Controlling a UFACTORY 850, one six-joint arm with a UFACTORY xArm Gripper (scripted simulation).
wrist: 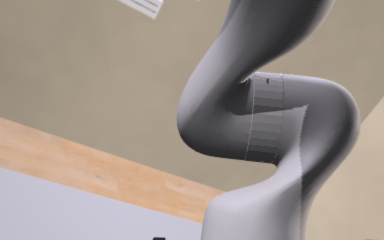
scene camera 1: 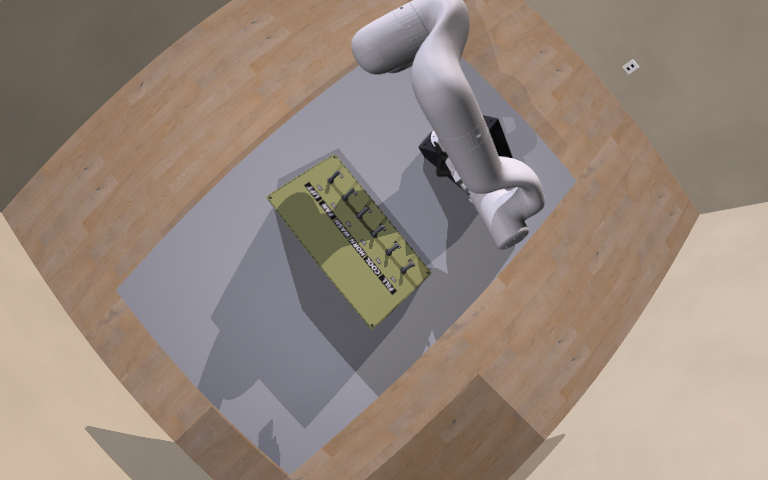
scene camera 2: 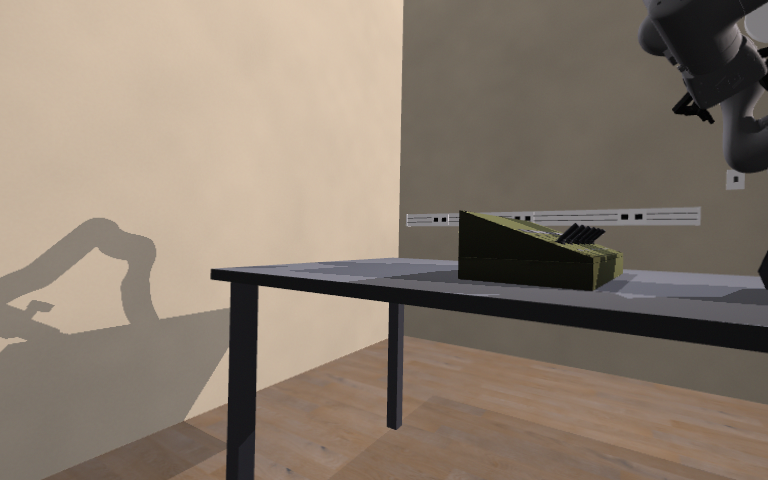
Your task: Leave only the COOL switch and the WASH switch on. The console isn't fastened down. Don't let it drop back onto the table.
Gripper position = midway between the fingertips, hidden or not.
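Note:
I can see my gripper (scene camera 2: 737,103). There is also a wedge-shaped console, which I find in scene camera 1 (scene camera 1: 341,227) and in scene camera 2 (scene camera 2: 495,249), though in the wrist view the console is out of frame.

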